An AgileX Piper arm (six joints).
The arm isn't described. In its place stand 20 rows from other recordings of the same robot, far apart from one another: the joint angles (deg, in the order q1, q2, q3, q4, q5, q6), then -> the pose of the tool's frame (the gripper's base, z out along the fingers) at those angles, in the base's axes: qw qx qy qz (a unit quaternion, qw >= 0); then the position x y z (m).
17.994 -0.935 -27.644 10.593 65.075 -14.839 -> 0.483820, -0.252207, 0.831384, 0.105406, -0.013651, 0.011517, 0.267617
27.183 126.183 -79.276 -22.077 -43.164 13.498 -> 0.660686, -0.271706, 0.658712, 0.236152, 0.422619, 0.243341, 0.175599
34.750 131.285 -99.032 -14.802 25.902 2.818 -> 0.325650, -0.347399, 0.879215, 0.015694, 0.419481, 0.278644, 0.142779
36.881 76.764 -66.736 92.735 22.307 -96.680 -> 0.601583, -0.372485, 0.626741, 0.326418, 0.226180, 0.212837, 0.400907
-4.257 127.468 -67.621 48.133 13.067 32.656 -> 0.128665, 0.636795, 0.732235, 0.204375, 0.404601, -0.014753, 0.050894
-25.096 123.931 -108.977 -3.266 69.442 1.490 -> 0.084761, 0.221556, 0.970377, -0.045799, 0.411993, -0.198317, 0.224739
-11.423 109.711 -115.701 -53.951 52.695 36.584 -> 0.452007, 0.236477, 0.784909, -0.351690, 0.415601, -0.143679, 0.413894
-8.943 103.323 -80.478 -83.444 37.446 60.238 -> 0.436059, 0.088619, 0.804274, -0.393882, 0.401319, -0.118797, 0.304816
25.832 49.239 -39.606 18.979 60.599 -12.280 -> 0.191420, -0.268924, 0.926335, 0.181500, 0.110313, 0.082049, 0.285422
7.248 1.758 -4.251 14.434 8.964 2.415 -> 0.681484, 0.045184, 0.713013, 0.158591, 0.054683, 0.010517, 0.222844
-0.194 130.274 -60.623 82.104 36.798 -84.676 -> 0.173177, -0.087980, 0.933654, 0.300932, 0.363834, 0.052760, 0.027236
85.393 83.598 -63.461 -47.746 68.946 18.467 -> 0.331935, -0.608430, 0.692533, -0.200075, 0.084448, 0.265391, 0.300013
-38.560 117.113 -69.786 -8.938 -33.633 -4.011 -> 0.601711, 0.150760, 0.745230, -0.244639, 0.358947, -0.276119, 0.189951
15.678 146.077 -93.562 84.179 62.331 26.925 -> 0.312105, -0.478580, -0.687405, -0.448359, 0.425025, 0.202569, 0.041794
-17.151 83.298 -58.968 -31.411 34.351 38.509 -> 0.334603, 0.281342, 0.885843, -0.155469, 0.284182, -0.115709, 0.279484
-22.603 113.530 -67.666 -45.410 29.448 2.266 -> 0.112060, -0.096013, 0.951931, -0.268425, 0.349212, -0.179896, 0.143458
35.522 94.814 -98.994 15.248 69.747 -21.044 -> 0.233114, -0.442960, 0.850274, 0.162724, 0.272182, 0.221890, 0.386565
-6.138 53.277 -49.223 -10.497 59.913 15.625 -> 0.272773, 0.158535, 0.946614, -0.066203, 0.156885, -0.031299, 0.321890
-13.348 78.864 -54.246 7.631 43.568 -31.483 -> 0.235119, -0.117149, 0.964185, -0.036632, 0.262828, -0.053803, 0.263352
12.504 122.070 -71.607 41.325 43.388 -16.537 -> 0.017966, 0.011296, 0.969426, 0.244464, 0.368991, 0.124111, 0.098412
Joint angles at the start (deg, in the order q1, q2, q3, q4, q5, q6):
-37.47, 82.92, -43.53, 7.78, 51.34, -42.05
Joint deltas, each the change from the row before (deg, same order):
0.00, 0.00, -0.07, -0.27, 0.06, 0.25
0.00, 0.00, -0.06, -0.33, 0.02, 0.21
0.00, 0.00, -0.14, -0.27, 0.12, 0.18
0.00, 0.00, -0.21, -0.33, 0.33, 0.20
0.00, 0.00, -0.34, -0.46, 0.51, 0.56
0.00, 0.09, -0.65, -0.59, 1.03, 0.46
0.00, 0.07, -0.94, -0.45, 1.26, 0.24
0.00, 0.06, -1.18, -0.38, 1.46, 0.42
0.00, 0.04, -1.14, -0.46, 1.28, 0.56
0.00, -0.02, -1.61, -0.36, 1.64, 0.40
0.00, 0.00, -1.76, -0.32, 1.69, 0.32
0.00, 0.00, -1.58, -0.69, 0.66, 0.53
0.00, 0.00, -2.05, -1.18, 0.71, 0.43
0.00, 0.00, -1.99, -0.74, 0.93, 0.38
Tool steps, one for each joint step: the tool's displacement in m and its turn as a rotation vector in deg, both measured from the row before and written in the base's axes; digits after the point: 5 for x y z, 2 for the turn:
-0.00009, -0.00034, 0.00023, -0.15, 0.13, -0.09
-0.00012, -0.00042, 0.00019, -0.21, 0.14, -0.02
0.00005, -0.00044, 0.00051, -0.16, 0.12, -0.01
-0.00004, -0.00043, 0.00076, -0.10, 0.25, 0.02
0.00001, -0.00066, 0.00124, -0.11, 0.36, -0.25
0.00026, -0.00101, 0.00205, -0.02, 0.64, -0.05
0.00088, -0.00126, 0.00331, 0.01, 0.50, 0.10
0.00130, -0.00148, 0.00434, 0.03, 0.43, -0.11
0.00124, -0.00161, 0.00431, -0.12, 0.36, -0.24
0.00198, -0.00200, 0.00651, -0.17, 0.17, -0.12
0.00220, -0.00213, 0.00713, -0.21, 0.09, -0.07
0.00252, -0.00310, 0.00653, -1.00, -0.36, -0.20
0.00299, -0.00434, 0.00862, -1.63, -0.42, 0.08
0.00271, -0.00337, 0.00850, -1.15, -0.44, -0.08

